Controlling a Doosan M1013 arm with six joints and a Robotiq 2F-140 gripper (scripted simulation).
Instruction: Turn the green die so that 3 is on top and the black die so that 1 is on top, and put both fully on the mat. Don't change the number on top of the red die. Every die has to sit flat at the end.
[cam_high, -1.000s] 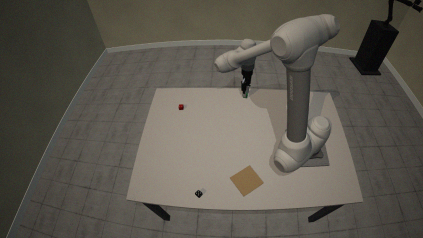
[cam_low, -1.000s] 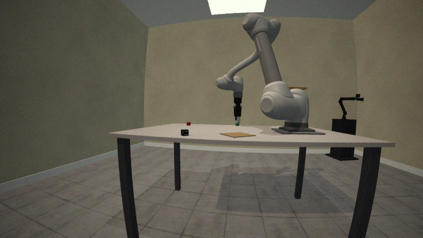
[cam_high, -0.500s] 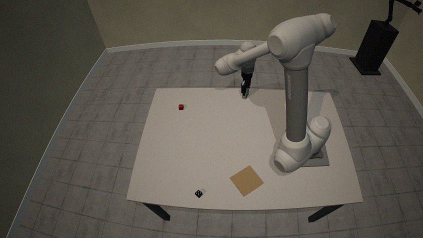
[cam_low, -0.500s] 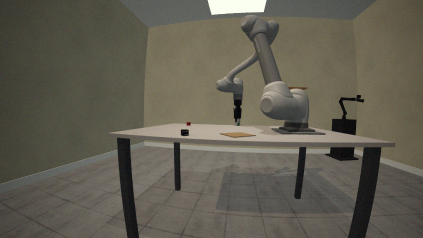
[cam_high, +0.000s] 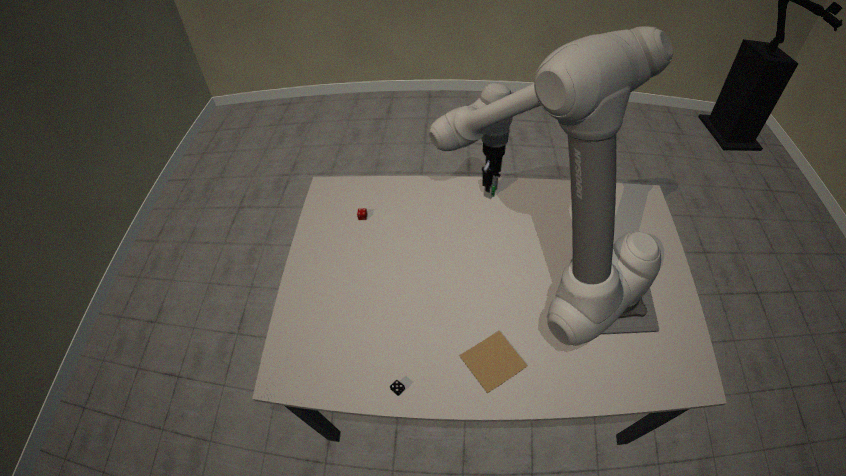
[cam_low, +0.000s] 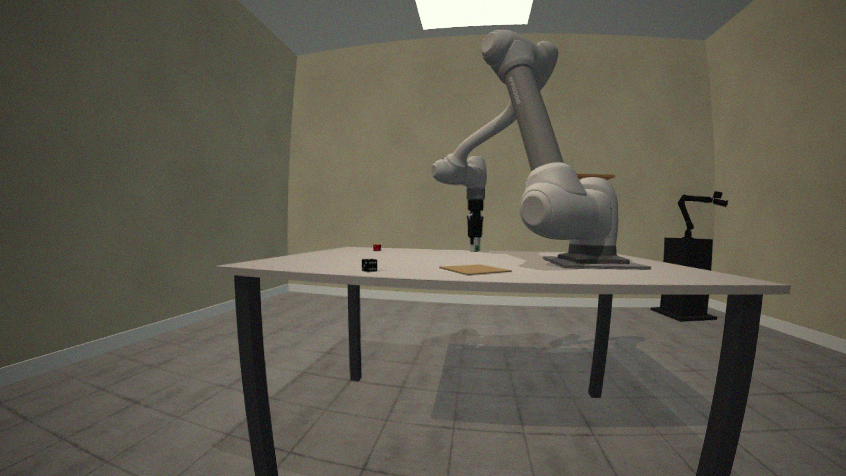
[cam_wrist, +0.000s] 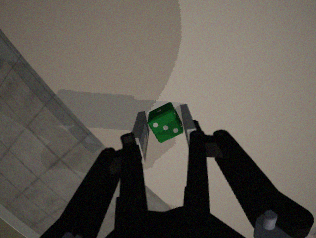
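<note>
Right now the green die is 2 cm below my hand. The rest, counted from my hand: red die 46 cm ahead, 7 cm to the left, 2 cm below; black die 71 cm to the left, 35 cm ahead, 2 cm below; tan mat 64 cm to the left, 8 cm ahead, 3 cm below.
</note>
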